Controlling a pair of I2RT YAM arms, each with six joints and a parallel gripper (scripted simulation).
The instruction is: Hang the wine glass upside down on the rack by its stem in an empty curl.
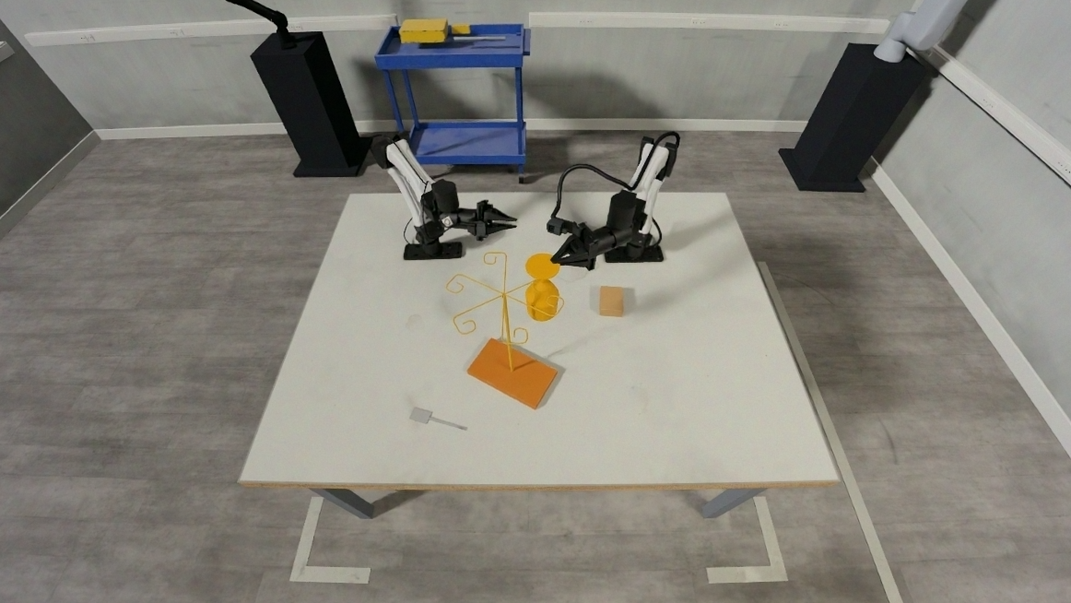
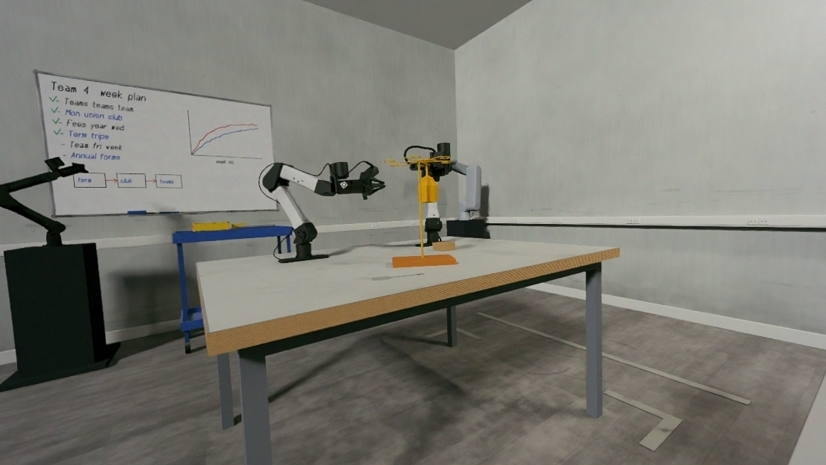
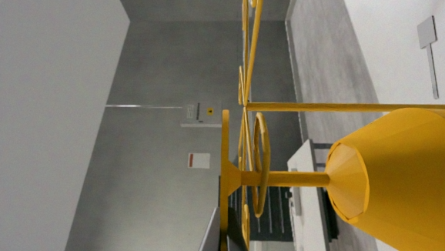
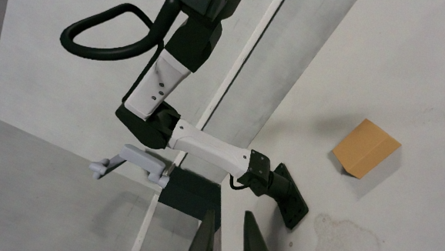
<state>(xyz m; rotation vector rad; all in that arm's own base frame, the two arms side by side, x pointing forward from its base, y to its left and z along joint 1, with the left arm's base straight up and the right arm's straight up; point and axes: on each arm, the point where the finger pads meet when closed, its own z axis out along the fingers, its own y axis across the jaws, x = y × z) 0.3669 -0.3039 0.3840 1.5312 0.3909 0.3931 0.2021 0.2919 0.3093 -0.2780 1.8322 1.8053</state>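
My left hand is 6 cm above the yellow wine glass, 3 cm to the left of it and 2 cm short of it. Also, from my left hand: tan block (37 cm below, 19 cm to the left, 17 cm behind); flat grey tool (38 cm below, 31 cm to the right, 22 cm ahead).
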